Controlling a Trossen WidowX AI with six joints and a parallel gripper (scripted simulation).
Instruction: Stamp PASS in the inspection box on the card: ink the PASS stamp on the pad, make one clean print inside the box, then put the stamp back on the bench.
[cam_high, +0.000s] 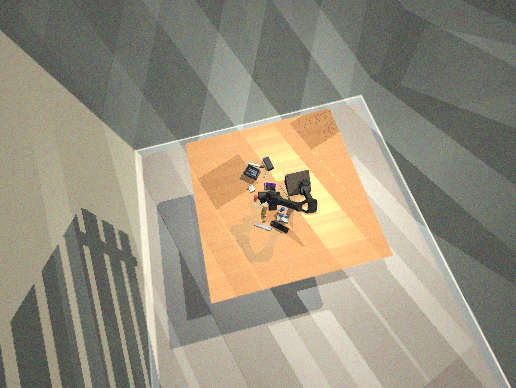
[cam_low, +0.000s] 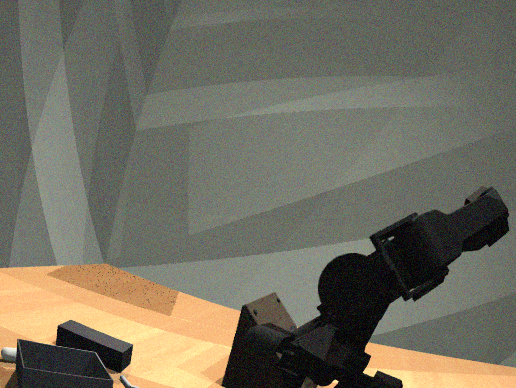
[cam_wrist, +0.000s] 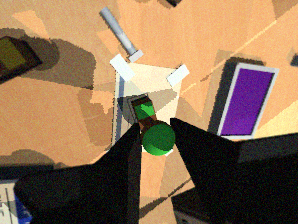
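Right now my gripper tip is 4 cm above the white card. Round my gripper tip: red stamp: 10 cm ahead, 5 cm to the right, 2 cm below; blue stamp: 10 cm to the left, 6 cm behind, 2 cm below; green stamp: 2 cm below.
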